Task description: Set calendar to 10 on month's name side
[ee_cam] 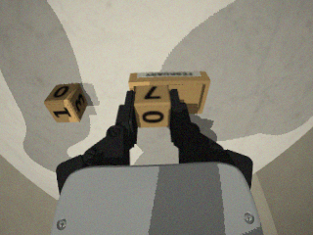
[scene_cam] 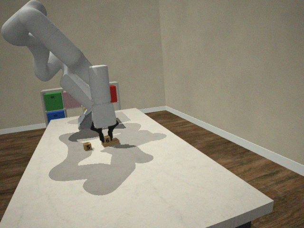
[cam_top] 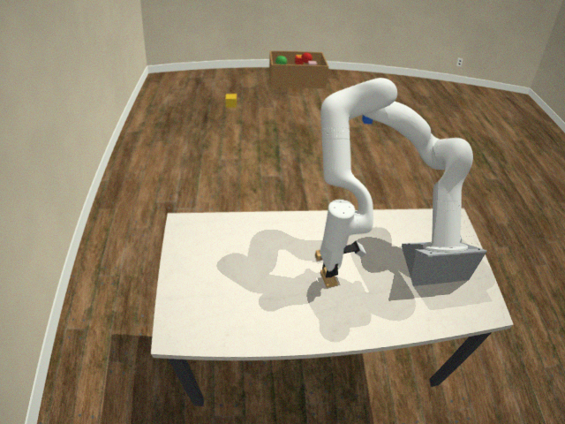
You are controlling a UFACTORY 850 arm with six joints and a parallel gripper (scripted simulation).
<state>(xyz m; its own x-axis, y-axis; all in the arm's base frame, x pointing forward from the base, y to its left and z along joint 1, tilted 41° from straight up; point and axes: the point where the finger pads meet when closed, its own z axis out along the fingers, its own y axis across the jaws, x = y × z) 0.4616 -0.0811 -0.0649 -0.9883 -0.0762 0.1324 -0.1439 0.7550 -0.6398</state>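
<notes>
Now: hand 10 mm above the cube. Also, from my hand: wooden tray: 20 mm to the left, 30 mm below.
</notes>
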